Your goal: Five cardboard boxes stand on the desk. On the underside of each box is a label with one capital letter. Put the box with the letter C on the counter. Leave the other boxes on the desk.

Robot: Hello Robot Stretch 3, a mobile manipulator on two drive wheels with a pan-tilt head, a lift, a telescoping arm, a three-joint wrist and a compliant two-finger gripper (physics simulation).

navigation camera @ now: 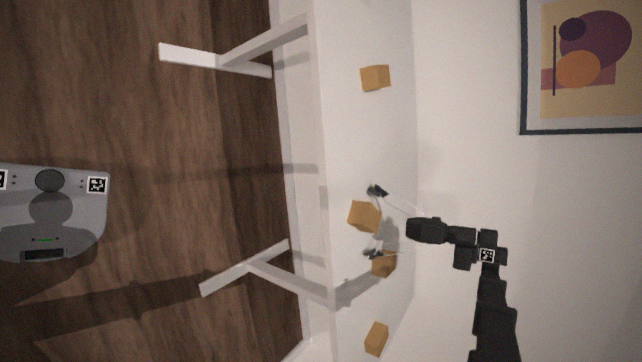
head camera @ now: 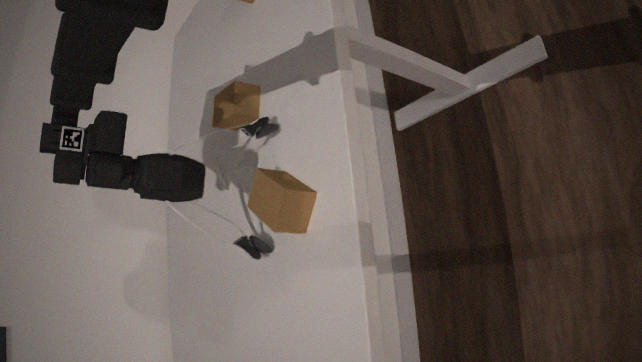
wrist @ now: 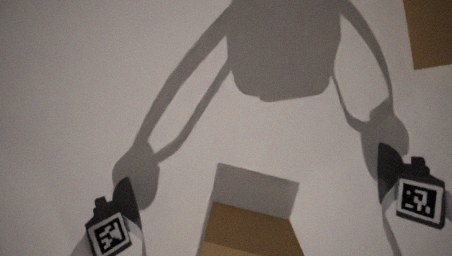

Labels:
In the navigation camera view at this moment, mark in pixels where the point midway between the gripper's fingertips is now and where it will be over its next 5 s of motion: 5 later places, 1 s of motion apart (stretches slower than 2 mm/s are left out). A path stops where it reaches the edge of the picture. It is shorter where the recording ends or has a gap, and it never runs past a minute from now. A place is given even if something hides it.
My gripper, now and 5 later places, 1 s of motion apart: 366, 221; 377, 221; 464, 227; 462, 232; 460, 236; 345, 228

